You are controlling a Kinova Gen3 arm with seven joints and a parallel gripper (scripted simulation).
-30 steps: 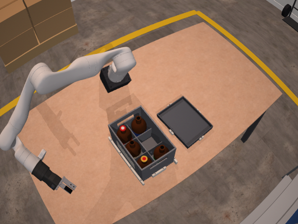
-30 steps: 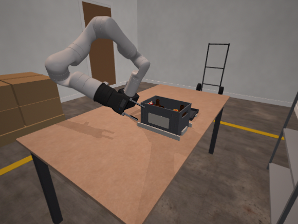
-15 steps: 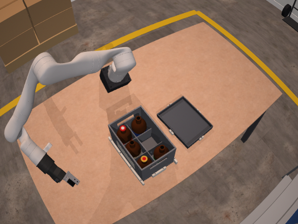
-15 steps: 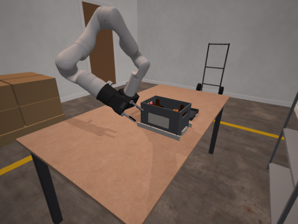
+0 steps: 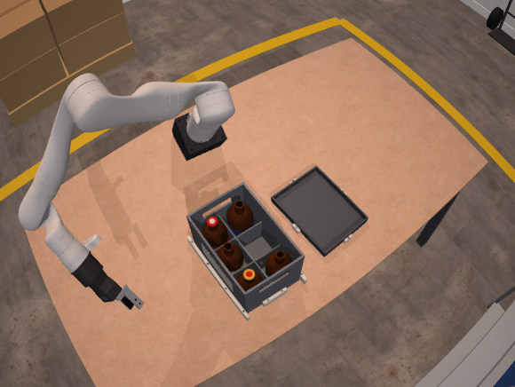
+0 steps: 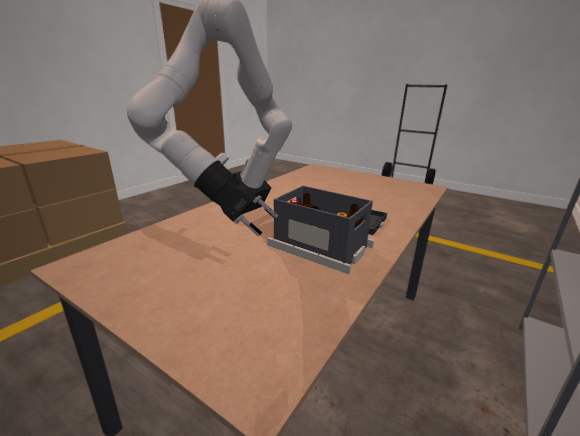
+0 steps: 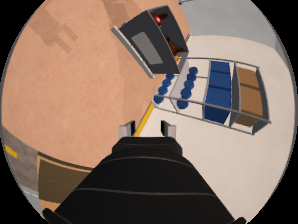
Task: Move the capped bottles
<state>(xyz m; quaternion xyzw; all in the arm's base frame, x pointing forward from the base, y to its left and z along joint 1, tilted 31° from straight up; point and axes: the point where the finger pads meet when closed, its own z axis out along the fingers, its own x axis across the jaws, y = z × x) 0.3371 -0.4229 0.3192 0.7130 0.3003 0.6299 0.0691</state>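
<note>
Right now my hand is 30 cm to the right of the bottle, 14 cm above it and 13 cm past it. Also, from my hand: dark tray 63 cm to the left, 22 cm below, 6 cm behind; dark grey crate 35 cm to the left, 15 cm below, 4 cm behind.
</note>
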